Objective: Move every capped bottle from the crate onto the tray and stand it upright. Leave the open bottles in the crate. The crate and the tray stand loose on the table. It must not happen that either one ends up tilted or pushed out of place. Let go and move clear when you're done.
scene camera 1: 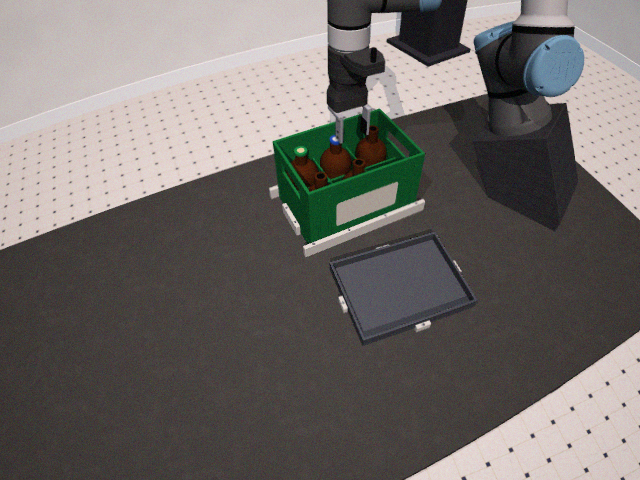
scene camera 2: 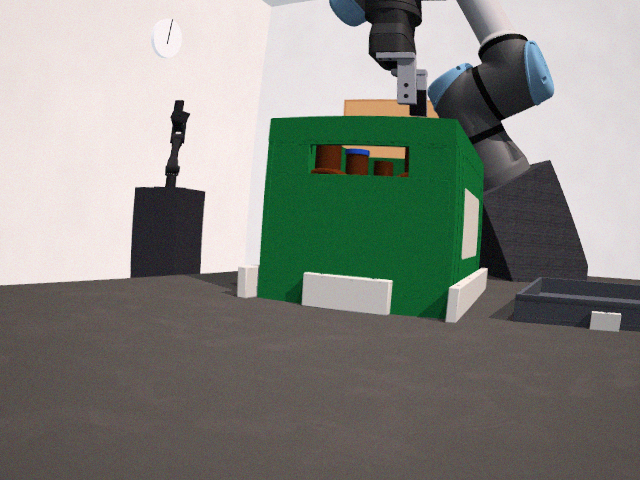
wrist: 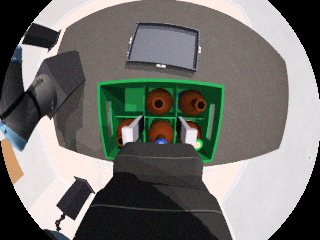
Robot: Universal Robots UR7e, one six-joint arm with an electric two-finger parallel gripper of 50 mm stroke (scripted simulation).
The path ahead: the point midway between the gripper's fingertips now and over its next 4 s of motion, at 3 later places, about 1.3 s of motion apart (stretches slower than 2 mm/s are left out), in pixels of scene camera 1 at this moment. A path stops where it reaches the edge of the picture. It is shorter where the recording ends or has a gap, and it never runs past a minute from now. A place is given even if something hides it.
My gripper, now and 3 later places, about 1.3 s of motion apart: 352, 136; 343, 127; 338, 123; 337, 123
